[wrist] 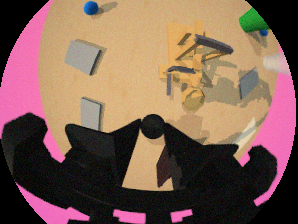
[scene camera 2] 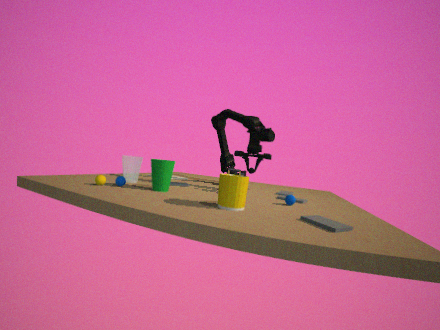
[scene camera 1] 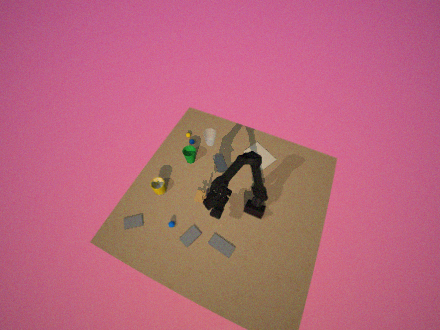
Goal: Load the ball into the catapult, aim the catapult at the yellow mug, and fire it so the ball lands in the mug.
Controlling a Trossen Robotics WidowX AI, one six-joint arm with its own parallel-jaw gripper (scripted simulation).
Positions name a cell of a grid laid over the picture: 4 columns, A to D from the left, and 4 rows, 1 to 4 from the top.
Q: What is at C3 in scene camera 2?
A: A yellow mug.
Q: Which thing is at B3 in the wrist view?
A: The gripper.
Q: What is the gripper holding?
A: A black ball.
